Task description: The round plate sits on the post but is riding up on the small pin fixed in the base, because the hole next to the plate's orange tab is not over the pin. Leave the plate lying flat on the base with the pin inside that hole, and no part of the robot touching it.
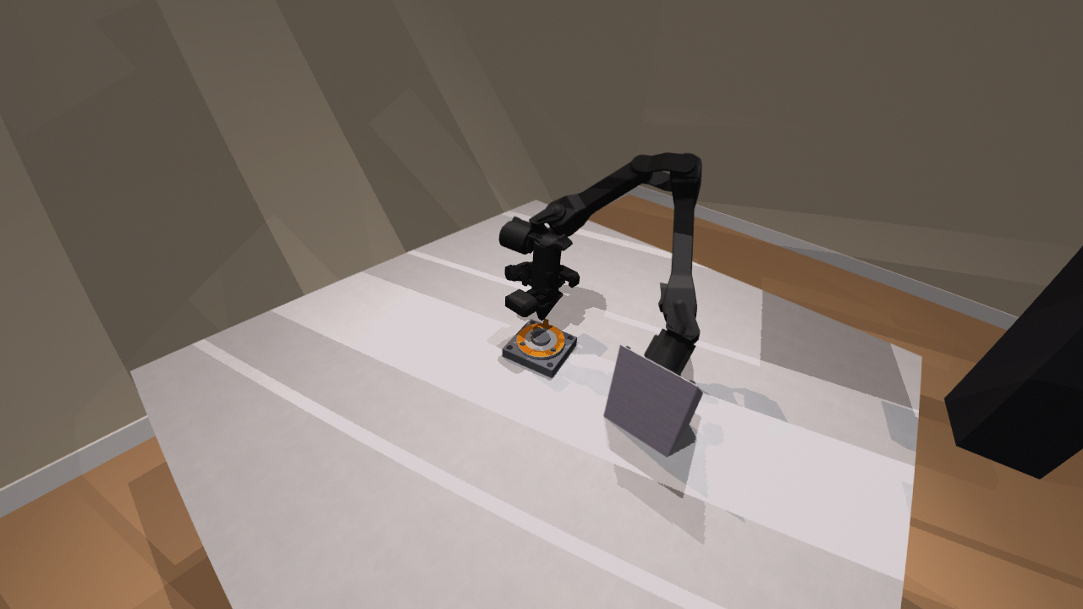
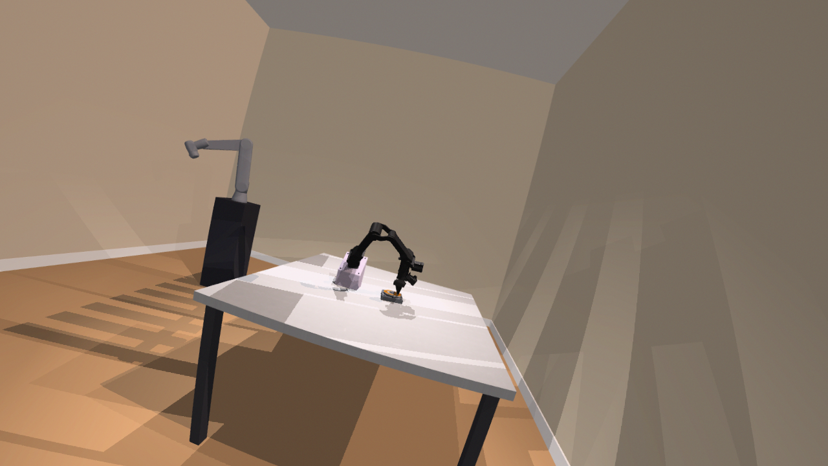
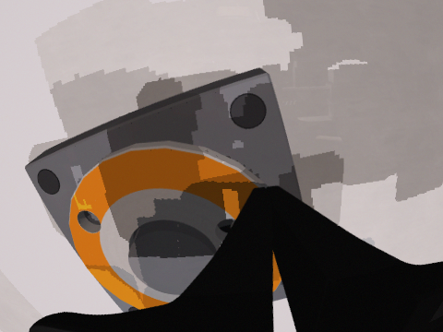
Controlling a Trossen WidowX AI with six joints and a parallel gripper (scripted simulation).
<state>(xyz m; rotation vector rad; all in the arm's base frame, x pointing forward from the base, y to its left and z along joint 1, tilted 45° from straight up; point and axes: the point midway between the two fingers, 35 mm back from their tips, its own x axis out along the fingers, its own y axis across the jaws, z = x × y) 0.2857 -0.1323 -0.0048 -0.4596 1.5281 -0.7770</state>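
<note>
Now: the round plate 2 cm behind my gripper tip, 3 cm to the left of it and 1 cm below it. The rest, counted from my gripper tip: square dark grey base 3 cm behind, 5 cm to the left, 2 cm below.
</note>
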